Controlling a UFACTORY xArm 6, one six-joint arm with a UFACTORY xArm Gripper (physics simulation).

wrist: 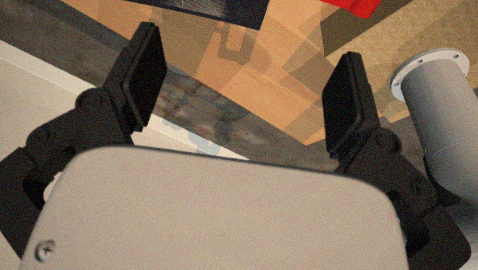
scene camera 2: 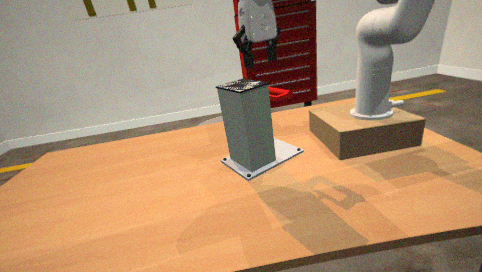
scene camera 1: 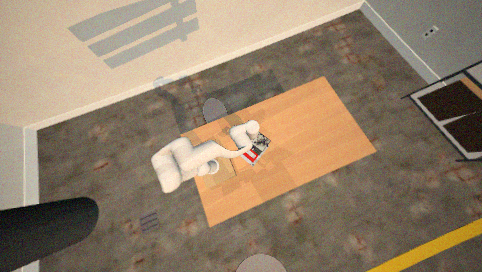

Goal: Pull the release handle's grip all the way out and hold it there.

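Note:
The release handle's red grip [scene camera 1: 250,156] [scene camera 2: 283,94] [wrist: 367,7] sticks out from the side of a grey-green post [scene camera 2: 247,127], near its top. The post has a black-and-white patterned top and stands upright on a pale base plate [scene camera 2: 289,149]. How far out the grip is cannot be told. My gripper [scene camera 2: 260,62] [wrist: 248,58] is open and empty, above the post's top and apart from the grip. In the wrist view the grip is cut by the top edge, above the right finger. In scene camera 1 the arm hides the fingers.
The wooden block [scene camera 1: 222,174] [scene camera 2: 380,136] [wrist: 425,32] under the arm's base [scene camera 2: 375,75] [wrist: 442,112] stands on the table [scene camera 1: 310,120] [scene camera 2: 125,200], beside the post. A red tool cabinet [scene camera 2: 297,50] stands behind the table in scene camera 2.

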